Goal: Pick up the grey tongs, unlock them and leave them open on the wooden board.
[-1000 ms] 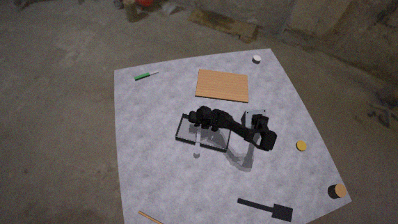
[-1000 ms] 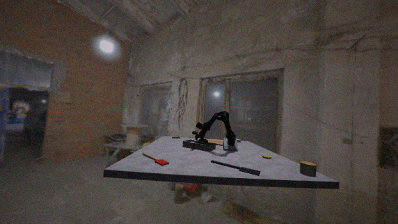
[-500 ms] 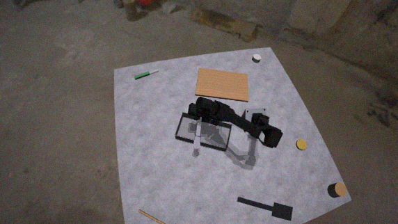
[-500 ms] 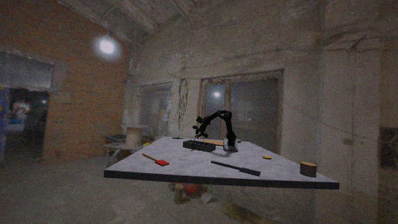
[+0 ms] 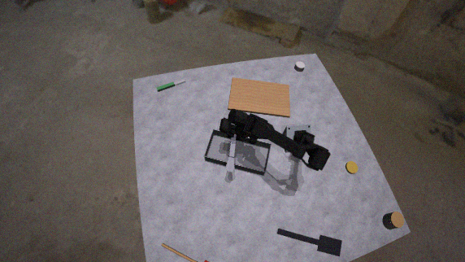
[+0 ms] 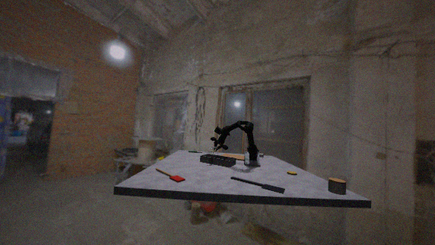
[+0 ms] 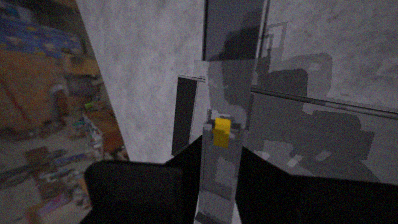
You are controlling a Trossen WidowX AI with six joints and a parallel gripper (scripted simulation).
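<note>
My gripper tip is 3 cm below the yellow lock piece, 2 cm to the left of it and 2 cm past it. From my gripper tip the other things lie so: red-headed spatula 54 cm to the left, 20 cm ahead, 10 cm below; wooden board 31 cm to the right, 22 cm behind, 10 cm below; roasting tin 8 cm below, 5 cm to the left, 4 cm behind.
</note>
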